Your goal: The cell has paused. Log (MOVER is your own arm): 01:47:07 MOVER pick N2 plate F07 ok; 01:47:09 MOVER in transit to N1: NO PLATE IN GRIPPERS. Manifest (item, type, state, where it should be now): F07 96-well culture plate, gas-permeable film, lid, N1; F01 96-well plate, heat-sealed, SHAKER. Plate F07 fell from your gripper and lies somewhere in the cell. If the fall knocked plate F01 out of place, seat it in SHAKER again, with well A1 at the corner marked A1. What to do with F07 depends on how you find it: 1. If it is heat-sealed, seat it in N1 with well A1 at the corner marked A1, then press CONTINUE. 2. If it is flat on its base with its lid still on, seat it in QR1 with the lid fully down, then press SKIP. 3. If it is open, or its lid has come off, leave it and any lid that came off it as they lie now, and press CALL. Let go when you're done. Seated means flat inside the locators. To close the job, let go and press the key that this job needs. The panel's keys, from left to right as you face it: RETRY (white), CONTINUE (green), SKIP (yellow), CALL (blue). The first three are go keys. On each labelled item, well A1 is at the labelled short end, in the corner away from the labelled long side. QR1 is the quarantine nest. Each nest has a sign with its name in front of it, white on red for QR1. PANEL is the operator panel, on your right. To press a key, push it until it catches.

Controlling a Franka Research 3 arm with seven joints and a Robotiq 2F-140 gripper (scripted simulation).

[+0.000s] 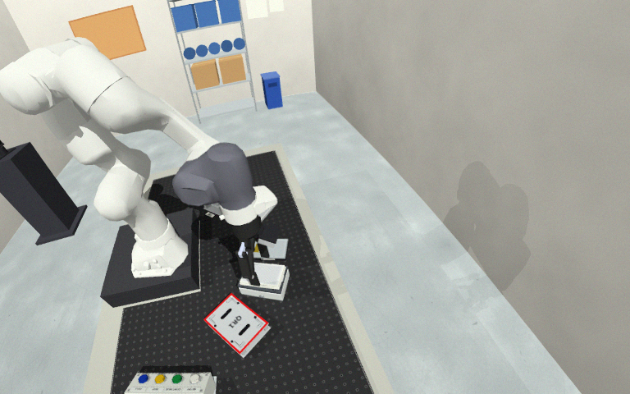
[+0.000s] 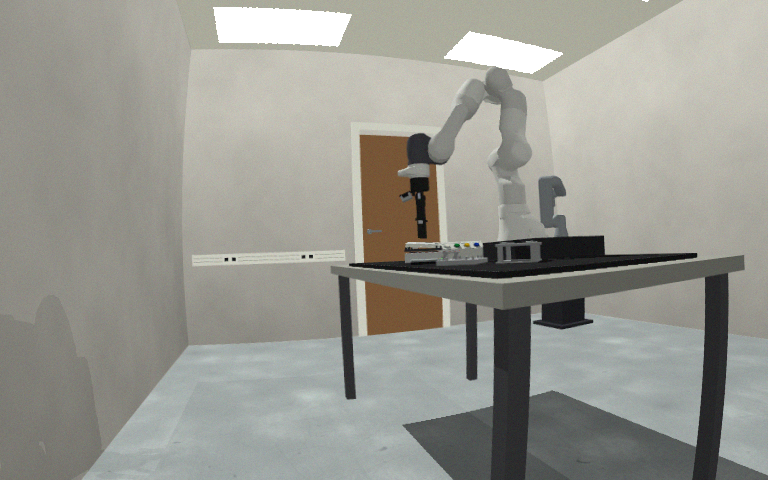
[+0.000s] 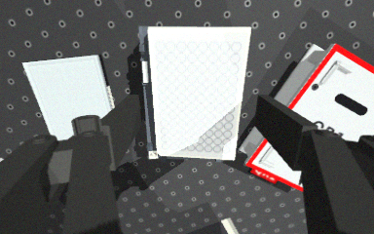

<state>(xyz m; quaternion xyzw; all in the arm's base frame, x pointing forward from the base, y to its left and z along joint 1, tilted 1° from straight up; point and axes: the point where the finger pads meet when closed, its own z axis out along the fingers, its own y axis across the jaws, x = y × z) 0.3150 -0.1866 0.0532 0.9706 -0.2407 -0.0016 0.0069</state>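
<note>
Now: the white 96-well plate 50 mm below my hand. Round my hand: pale flat rectangular piece 40 mm ahead, 150 mm to the left, 110 mm below; then white retry key 240 mm behind, 260 mm to the right, 50 mm below; then green continue key 290 mm behind, 250 mm to the right, 50 mm below.
</note>
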